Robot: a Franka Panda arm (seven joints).
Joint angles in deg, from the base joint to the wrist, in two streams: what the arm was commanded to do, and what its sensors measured. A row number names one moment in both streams.
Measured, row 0: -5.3, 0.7, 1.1, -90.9, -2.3, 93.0, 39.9
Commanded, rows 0 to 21: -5.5, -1.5, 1.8, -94.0, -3.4, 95.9, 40.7; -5.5, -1.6, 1.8, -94.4, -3.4, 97.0, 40.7; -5.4, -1.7, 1.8, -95.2, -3.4, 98.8, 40.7; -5.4, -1.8, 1.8, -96.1, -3.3, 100.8, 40.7; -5.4, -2.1, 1.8, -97.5, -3.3, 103.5, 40.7; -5.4, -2.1, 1.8, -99.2, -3.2, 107.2, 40.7; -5.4, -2.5, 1.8, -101.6, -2.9, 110.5, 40.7; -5.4, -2.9, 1.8, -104.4, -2.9, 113.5, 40.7; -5.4, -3.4, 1.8, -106.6, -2.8, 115.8, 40.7; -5.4, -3.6, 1.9, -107.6, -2.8, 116.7, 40.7; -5.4, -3.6, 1.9, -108.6, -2.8, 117.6, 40.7; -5.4, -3.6, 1.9, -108.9, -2.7, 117.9, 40.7; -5.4, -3.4, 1.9, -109.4, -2.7, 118.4, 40.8; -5.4, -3.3, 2.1, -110.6, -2.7, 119.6, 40.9; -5.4, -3.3, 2.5, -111.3, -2.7, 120.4, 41.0; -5.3, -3.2, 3.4, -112.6, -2.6, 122.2, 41.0; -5.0, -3.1, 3.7, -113.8, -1.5, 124.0, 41.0; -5.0, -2.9, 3.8, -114.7, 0.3, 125.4, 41.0; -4.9, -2.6, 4.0, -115.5, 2.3, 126.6, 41.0; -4.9, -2.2, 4.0, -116.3, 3.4, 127.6, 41.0; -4.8, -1.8, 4.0, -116.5, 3.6, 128.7, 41.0; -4.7, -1.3, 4.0, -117.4, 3.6, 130.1, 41.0
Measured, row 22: -4.6, -1.3, 3.6, -114.6, 2.3, 126.1, 40.3
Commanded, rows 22 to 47: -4.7, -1.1, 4.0, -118.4, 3.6, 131.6, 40.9; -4.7, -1.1, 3.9, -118.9, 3.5, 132.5, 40.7; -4.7, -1.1, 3.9, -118.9, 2.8, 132.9, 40.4; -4.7, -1.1, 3.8, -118.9, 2.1, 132.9, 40.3; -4.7, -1.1, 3.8, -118.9, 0.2, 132.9, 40.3; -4.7, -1.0, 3.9, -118.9, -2.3, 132.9, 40.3; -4.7, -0.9, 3.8, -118.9, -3.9, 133.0, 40.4; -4.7, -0.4, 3.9, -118.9, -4.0, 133.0, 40.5; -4.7, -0.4, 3.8, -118.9, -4.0, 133.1, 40.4; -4.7, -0.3, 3.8, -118.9, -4.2, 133.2, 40.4; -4.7, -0.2, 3.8, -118.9, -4.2, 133.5, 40.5; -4.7, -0.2, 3.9, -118.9, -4.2, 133.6, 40.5; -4.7, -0.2, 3.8, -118.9, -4.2, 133.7, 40.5; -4.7, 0.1, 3.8, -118.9, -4.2, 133.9, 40.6; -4.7, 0.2, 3.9, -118.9, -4.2, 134.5, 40.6; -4.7, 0.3, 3.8, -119.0, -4.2, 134.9, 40.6; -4.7, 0.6, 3.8, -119.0, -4.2, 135.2, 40.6; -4.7, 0.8, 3.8, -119.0, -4.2, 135.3, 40.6; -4.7, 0.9, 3.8, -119.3, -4.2, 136.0, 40.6; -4.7, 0.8, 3.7, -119.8, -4.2, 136.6, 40.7; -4.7, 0.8, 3.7, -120.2, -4.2, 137.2, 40.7; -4.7, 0.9, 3.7, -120.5, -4.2, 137.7, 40.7; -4.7, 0.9, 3.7, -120.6, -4.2, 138.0, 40.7; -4.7, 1.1, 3.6, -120.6, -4.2, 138.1, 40.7; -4.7, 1.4, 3.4, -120.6, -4.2, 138.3, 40.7; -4.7, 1.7, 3.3, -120.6, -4.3, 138.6, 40.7
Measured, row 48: -4.6, 1.5, 3.5, -119.8, -3.1, 136.7, 40.2
